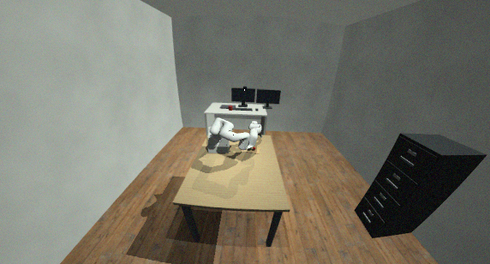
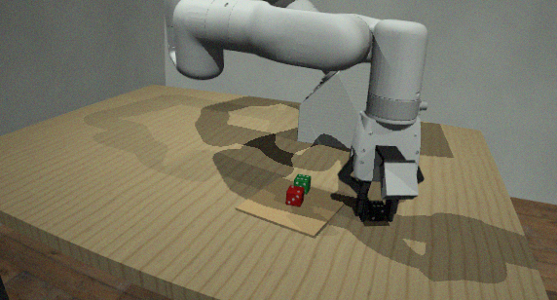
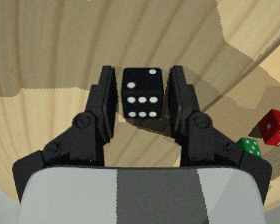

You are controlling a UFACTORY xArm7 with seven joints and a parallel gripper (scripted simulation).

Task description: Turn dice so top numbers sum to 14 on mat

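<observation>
The black die lies 10 mm below my hand. Round my hand: red die (130 mm to the right); green die (130 mm to the right, 50 mm behind); tan mat (130 mm to the right, 20 mm below).
</observation>
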